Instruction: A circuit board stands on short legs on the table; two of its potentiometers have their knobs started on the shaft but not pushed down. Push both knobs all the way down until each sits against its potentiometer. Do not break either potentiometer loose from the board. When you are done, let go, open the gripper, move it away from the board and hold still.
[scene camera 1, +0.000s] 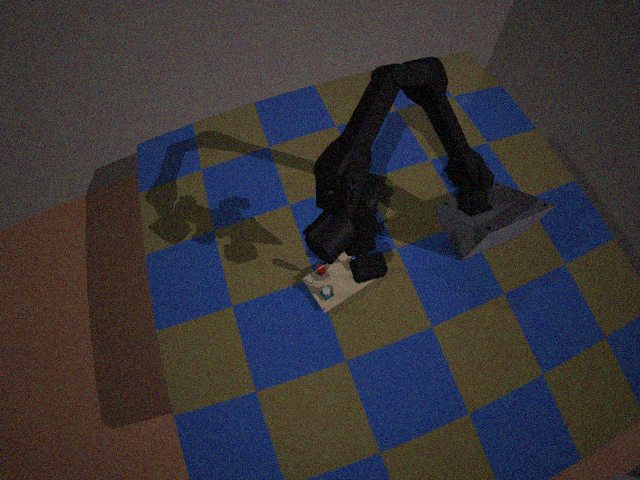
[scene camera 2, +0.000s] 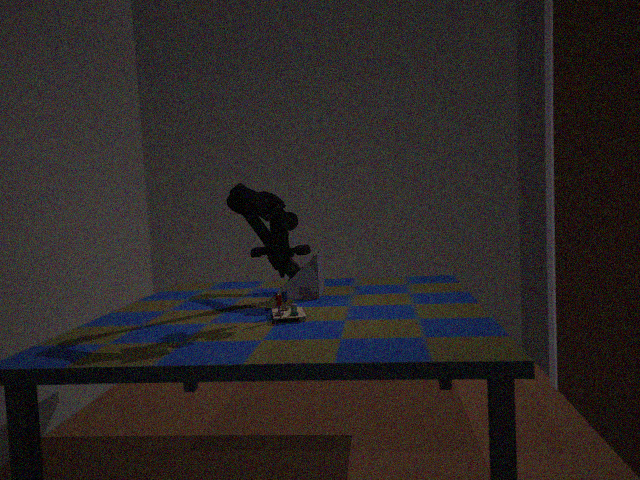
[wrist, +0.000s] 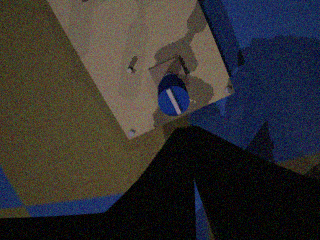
The gripper (scene camera 1: 355, 249) is shut, holding nothing.
The gripper is seen too in scene camera 2 (scene camera 2: 282, 277) and in the wrist view (wrist: 186, 137).
